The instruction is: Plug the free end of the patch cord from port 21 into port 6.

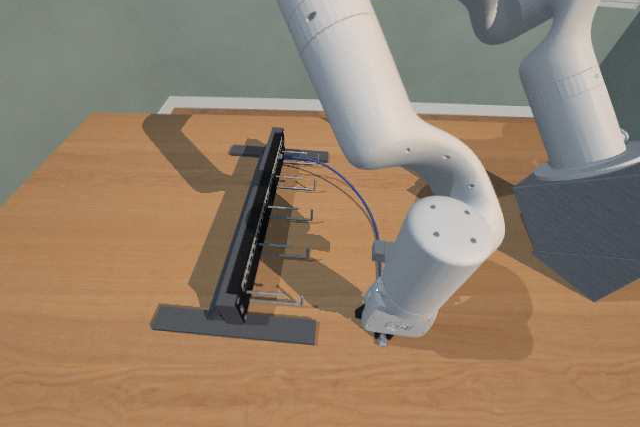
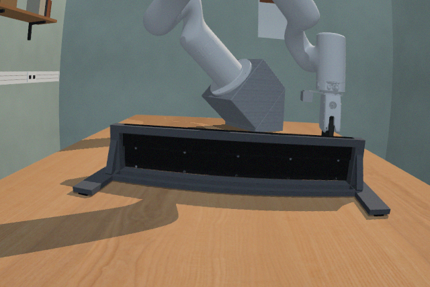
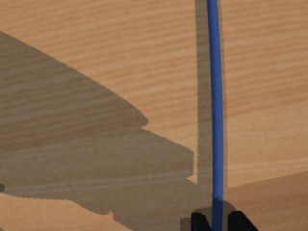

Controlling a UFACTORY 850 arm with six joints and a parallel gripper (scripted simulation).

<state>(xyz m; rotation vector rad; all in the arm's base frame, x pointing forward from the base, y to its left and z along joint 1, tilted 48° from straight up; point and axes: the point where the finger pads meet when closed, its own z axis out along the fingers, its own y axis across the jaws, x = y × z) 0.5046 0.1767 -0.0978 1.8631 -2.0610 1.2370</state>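
The clear plug is 20 mm to the left of my hand, 10 mm below it and 10 mm ahead of it.
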